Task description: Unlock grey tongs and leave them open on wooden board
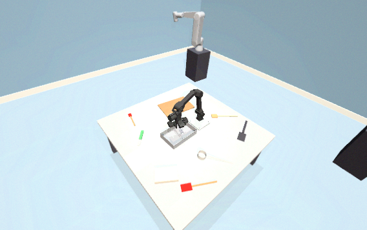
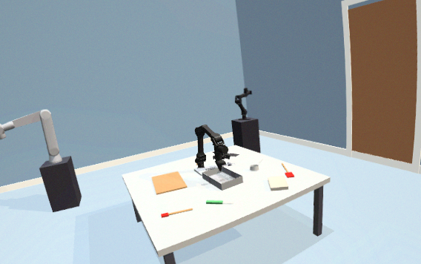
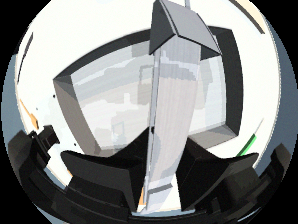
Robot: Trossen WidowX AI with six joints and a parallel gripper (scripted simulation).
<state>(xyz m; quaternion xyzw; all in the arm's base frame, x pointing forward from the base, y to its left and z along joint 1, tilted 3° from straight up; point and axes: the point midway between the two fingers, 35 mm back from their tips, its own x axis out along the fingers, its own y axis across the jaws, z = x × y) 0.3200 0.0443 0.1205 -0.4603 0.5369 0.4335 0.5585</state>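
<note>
My gripper tip is 370 mm to the left of the wooden board, 250 mm past it and 80 mm above it. Also, from my gripper tip: pale block (320 mm ahead, 300 mm to the left, 80 mm below); roasting tin (60 mm below, 10 mm to the left, 10 mm behind); green-handled tool (320 mm ahead, 150 mm to the right, 80 mm below).
</note>
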